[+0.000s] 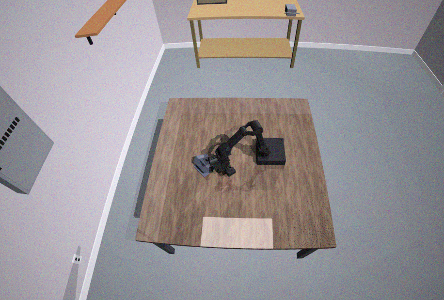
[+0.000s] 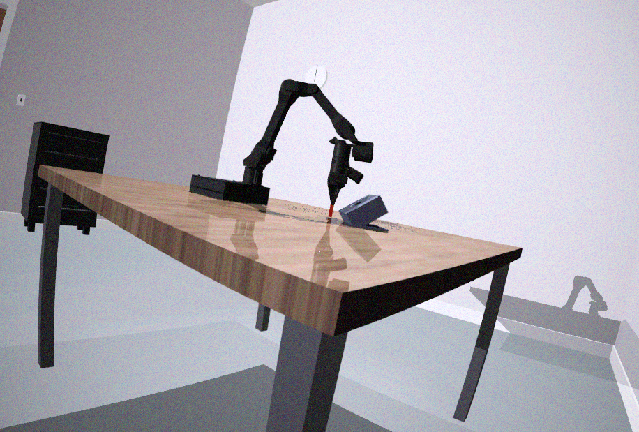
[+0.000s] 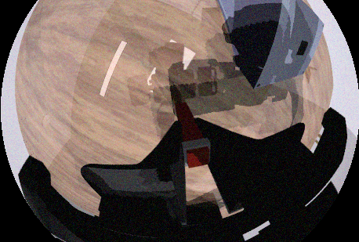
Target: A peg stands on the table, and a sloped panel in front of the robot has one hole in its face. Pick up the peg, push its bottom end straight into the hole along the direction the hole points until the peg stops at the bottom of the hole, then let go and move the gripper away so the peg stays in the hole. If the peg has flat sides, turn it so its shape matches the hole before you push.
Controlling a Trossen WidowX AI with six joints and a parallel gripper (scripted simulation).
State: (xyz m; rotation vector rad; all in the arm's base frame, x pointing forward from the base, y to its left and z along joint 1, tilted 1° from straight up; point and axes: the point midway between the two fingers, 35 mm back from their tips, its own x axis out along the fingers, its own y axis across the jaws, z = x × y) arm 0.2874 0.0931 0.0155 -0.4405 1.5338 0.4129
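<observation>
Right now the blue-grey sloped panel is 140 mm ahead of my gripper tip and 60 mm to the right of it. Round my gripper tip: red square peg: 20 mm above.
</observation>
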